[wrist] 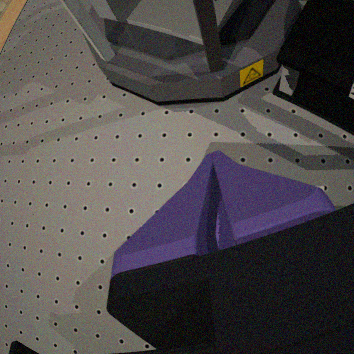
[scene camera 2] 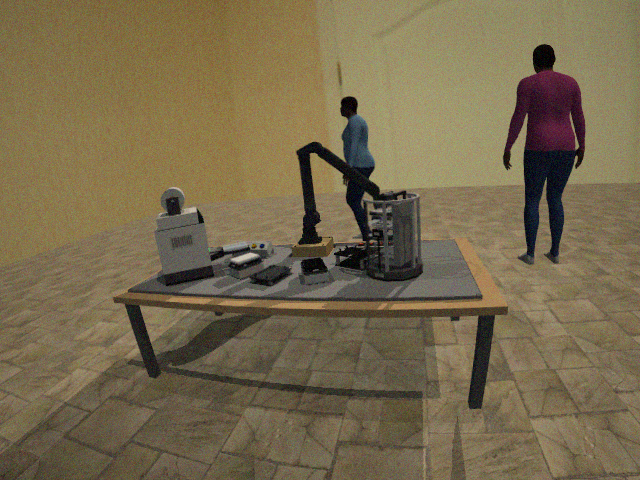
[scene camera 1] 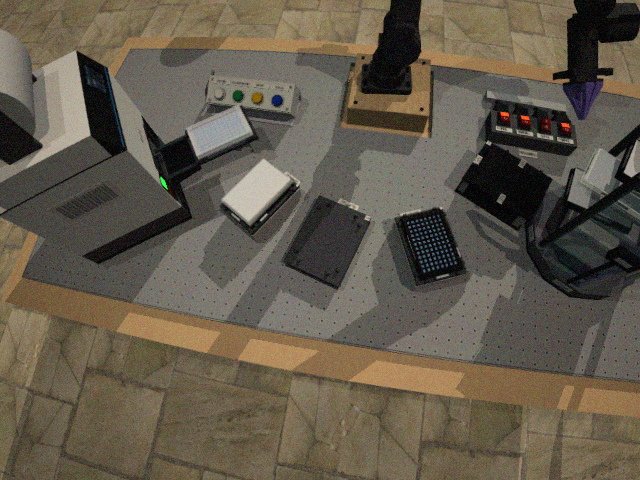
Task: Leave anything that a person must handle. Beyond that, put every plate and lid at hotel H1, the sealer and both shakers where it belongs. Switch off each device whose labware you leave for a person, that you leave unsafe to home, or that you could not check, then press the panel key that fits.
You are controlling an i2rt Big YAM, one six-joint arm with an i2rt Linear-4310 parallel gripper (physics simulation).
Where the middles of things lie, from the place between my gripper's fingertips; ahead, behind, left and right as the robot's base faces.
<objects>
The plate hotel [scene camera 1: 582, 255] lies 230 mm ahead of my hand, 20 mm to the left of it and 40 mm above it. From my hand the other things lie so: black plate with blue wells [scene camera 1: 433, 250] 270 mm ahead, 320 mm to the right, 70 mm below.
</objects>
